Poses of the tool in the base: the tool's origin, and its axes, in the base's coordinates. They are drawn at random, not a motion.
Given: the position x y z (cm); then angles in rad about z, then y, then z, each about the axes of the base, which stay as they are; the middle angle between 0 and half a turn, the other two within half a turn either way.
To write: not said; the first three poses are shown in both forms.
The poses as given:
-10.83, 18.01, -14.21, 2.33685, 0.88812, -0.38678
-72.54, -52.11, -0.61, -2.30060, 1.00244, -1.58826
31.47, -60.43, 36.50, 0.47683, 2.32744, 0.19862
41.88, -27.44, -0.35, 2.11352, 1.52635, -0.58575
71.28, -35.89, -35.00, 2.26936, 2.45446, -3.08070
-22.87, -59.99, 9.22, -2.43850, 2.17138, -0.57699
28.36, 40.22, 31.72, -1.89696, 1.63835, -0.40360
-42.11, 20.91, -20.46, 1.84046, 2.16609, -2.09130
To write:
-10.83, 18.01, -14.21, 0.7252, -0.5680, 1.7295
-72.54, -52.11, -0.61, -0.8623, -0.5967, 2.6754
31.47, -60.43, 36.50, 2.6891, 0.7024, 2.6951
41.88, -27.44, -0.35, 1.5189, -0.5421, 1.0118
71.28, -35.89, -35.00, 2.5806, -0.4202, -2.0858
-22.87, -59.99, 9.22, -2.3850, -0.6807, -1.5597
28.36, 40.22, 31.72, -1.6421, -0.3254, -1.9516
-42.11, 20.91, -20.46, 2.1833, -0.2224, -0.6743

